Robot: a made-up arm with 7 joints. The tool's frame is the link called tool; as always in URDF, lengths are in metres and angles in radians.
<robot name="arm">
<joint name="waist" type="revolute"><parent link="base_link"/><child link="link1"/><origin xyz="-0.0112 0.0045 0.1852" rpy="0 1.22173 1.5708"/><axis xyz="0 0 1"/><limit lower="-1.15" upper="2.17" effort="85" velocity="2.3"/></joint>
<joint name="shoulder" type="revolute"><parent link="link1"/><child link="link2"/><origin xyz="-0.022 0.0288 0.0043" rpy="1.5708 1.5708 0"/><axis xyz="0 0 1"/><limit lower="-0.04" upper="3.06" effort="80" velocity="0.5"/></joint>
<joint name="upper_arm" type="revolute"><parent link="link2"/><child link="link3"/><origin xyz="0.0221 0.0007 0.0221" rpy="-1.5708 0 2.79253"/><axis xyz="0 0 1"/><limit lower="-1.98" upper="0.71" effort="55" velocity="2.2"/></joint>
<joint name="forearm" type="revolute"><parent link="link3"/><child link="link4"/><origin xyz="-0.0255 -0.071 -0.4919" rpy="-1.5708 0 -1.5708"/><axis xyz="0 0 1"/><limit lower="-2.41" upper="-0.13" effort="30" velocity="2.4"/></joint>
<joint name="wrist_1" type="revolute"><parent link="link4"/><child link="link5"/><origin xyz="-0.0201 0.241 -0.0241" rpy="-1.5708 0 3.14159"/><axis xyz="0 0 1"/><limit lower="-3.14" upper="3.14" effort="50" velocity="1.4"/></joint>
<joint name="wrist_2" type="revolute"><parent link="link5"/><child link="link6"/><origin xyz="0.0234 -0.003 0.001" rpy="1.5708 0 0"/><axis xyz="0 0 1"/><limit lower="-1.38" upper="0.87" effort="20" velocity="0.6"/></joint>
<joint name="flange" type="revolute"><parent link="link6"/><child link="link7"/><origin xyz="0.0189 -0.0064 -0.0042" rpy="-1.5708 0 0"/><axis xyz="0 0 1"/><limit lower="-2.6" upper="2.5" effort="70" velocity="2.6"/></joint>
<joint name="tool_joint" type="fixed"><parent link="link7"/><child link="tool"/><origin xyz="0.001 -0.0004 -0.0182" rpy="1.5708 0 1.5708"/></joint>
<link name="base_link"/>
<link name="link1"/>
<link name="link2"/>
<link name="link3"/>
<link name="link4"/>
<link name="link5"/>
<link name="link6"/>
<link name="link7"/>
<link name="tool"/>
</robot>
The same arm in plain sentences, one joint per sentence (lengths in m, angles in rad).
The arm has seven revolute joints in a row. What follows holds with every joint at zero, and every direction is one of the base frame's. Joint 1 sits 0.0112 m along -x and 0.0045 m along +y and 0.1852 m along +z from the base frame's origin and rotates about the direction (0, 0.9397, 0.342), from -1.15 to 2.17 rad. Joint 2 sits 0.0288 m along -x and 0.0035 m along -y and 0.0221 m along +z from joint 1 and rotates about +x, from -0.04 to 3.06 rad. Joint 3 sits 0.0221 m along +x and 0.0205 m along -y and 0.0082 m along -z from joint 2 and rotates about +z, from -1.98 to 0.71 rad. Joint 4 sits 0.071 m along +x and 0.0255 m along -y and 0.4919 m along -z from joint 3 and rotates about +y, from -2.41 to -0.13 rad. Joint 5 sits 0.0201 m along -x and 0.0241 m along -y and 0.241 m along -z from joint 4 and rotates about +z, from -3.14 to 3.14 rad. Joint 6 sits 0.0234 m along -x and 0.003 m along +y and 0.001 m along +z from joint 5 and rotates about +y, from -1.38 to 0.87 rad. Joint 7 sits 0.0189 m along -x and 0.0042 m along -y and 0.0064 m along -z from joint 6 and rotates about +z, from -2.6 to 2.5 rad. The tool frame, which is the frame that the pose is given for, sits 0.001 m along -x and 0.0004 m along +y and 0.0182 m along -z from joint 7; its axes are the base frame's turned by roll 1.5708, pitch 0 and yaw -1.5708 rad (as in URDF: about the fixed x, then y, then z).
